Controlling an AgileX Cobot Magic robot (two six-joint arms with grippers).
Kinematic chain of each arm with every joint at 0, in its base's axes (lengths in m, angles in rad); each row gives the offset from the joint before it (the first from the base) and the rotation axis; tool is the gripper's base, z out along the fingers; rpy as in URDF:
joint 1: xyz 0 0 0.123 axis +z
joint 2: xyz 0 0 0 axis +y
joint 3: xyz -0.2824 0 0.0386 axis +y
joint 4: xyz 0.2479 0 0.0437 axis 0.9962 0 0.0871
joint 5: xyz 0 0 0 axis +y
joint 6: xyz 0.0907 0 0.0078 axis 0.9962 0 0.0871
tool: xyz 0 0 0 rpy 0 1.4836 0
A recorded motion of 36 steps. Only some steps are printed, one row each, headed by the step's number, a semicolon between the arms.
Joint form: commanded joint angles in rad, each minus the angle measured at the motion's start. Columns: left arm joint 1, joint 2, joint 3, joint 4, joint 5, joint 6; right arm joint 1, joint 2, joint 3, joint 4, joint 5, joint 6.
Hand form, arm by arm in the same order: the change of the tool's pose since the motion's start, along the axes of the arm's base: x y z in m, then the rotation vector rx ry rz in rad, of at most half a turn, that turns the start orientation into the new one. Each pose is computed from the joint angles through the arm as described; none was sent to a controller.
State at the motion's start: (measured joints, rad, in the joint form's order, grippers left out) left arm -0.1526 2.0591 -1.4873 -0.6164 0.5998 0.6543; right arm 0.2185 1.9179 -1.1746 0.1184 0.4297 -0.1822
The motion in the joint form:
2: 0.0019 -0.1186 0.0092 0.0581 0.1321 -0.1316; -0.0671 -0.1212 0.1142 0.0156 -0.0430 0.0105
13: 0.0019 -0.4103 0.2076 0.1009 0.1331 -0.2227; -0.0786 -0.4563 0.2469 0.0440 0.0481 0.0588
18: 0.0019 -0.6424 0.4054 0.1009 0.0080 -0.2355; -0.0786 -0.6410 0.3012 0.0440 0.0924 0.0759
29: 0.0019 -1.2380 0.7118 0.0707 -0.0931 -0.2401; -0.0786 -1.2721 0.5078 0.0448 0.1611 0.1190
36: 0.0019 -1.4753 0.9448 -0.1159 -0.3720 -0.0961; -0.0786 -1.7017 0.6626 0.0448 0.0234 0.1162
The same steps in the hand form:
2: -0.0221 0.0017 0.0433 -0.0363 0.0515 0.0160; -0.0212 -0.0294 0.0179 0.0231 -0.0457 -0.0900
13: -0.0868 0.0137 0.0983 -0.0542 -0.0089 0.0716; -0.0824 -0.0400 0.0877 0.0998 -0.1426 -0.1452
18: -0.1386 0.0260 0.1208 -0.0715 -0.1492 0.1366; -0.1191 -0.0445 0.1207 0.1307 -0.2236 -0.1494
29: -0.2747 0.0494 0.1691 -0.1767 -0.5117 0.1858; -0.2540 -0.0626 0.1715 0.2396 -0.5620 -0.1511
36: -0.3149 0.0648 0.1483 -0.2624 -0.7611 0.3097; -0.3307 -0.0752 0.1699 0.3257 -0.9649 -0.1404

